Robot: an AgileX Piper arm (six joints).
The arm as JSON. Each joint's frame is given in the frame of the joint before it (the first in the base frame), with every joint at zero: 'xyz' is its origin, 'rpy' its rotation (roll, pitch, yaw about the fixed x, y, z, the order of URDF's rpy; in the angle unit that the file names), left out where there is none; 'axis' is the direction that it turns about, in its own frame. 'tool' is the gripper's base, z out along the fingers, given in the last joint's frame.
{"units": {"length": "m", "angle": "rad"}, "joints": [
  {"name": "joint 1", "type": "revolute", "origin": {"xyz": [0.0, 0.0, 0.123]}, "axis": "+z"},
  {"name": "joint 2", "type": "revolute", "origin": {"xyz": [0.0, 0.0, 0.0], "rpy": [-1.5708, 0.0, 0.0]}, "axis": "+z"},
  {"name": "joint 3", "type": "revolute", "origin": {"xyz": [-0.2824, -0.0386, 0.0]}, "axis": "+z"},
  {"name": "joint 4", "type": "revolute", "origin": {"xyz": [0.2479, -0.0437, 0.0], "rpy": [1.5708, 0.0, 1.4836]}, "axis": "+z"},
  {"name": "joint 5", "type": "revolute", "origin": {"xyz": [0.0, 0.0, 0.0], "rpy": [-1.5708, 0.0, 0.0]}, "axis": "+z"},
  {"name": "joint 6", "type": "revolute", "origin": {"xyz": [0.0, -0.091, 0.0], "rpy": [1.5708, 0.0, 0.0]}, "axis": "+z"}
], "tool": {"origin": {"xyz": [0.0, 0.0, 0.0]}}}
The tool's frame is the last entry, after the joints.
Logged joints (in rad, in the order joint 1, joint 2, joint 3, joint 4, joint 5, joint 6), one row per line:
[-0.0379 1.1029 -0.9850 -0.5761 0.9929 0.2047]
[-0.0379 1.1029 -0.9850 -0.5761 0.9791 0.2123]
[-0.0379 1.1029 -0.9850 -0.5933 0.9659 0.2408]
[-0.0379 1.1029 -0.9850 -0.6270 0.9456 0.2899]
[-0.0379 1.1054 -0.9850 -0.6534 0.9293 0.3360]
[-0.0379 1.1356 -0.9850 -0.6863 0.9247 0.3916]
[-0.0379 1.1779 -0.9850 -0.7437 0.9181 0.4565]
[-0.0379 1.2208 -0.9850 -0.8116 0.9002 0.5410]
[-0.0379 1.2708 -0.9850 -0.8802 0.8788 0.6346]
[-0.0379 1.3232 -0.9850 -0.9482 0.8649 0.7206]
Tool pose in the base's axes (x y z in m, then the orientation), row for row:
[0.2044 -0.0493 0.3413 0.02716 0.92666 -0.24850 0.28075]
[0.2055 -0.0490 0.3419 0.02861 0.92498 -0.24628 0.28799]
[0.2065 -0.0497 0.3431 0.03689 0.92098 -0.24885 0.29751]
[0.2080 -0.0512 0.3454 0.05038 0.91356 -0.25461 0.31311]
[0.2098 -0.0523 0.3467 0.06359 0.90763 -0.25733 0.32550]
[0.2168 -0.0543 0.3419 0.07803 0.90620 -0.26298 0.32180]
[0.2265 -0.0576 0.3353 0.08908 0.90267 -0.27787 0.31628]
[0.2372 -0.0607 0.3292 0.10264 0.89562 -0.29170 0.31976]
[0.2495 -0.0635 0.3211 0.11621 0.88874 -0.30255 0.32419]
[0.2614 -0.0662 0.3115 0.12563 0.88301 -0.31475 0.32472]
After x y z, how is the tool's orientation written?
As a quaternion, x y z w.
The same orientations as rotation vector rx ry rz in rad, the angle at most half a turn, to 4 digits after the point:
[0.0728 2.4837 -0.6660]
[0.0764 2.4701 -0.6577]
[0.0980 2.4478 -0.6614]
[0.1329 2.4093 -0.6715]
[0.1667 2.3791 -0.6745]
[0.2049 2.3797 -0.6906]
[0.2346 2.3769 -0.7317]
[0.2698 2.3543 -0.7668]
[0.3048 2.3311 -0.7936]
[0.3294 2.3155 -0.8254]

